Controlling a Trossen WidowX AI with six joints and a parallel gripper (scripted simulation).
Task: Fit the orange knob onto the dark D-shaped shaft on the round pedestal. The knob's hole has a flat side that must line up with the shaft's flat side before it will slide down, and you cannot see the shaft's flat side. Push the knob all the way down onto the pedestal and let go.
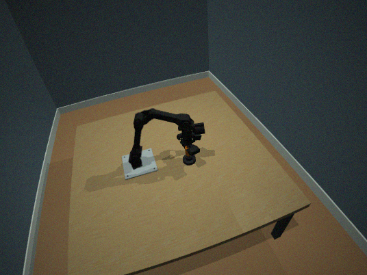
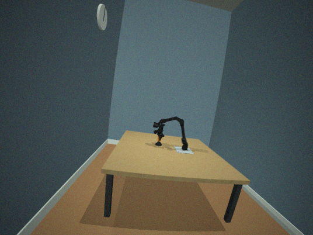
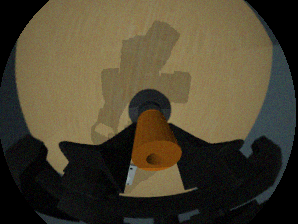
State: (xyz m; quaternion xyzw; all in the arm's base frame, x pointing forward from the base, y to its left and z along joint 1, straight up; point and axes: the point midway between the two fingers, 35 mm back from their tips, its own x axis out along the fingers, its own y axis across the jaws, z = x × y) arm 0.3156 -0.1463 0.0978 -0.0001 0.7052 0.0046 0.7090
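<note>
My gripper tip is now 2 cm below the orange knob. The rest, counted from my gripper tip: dark round pedestal (4 cm below).
</note>
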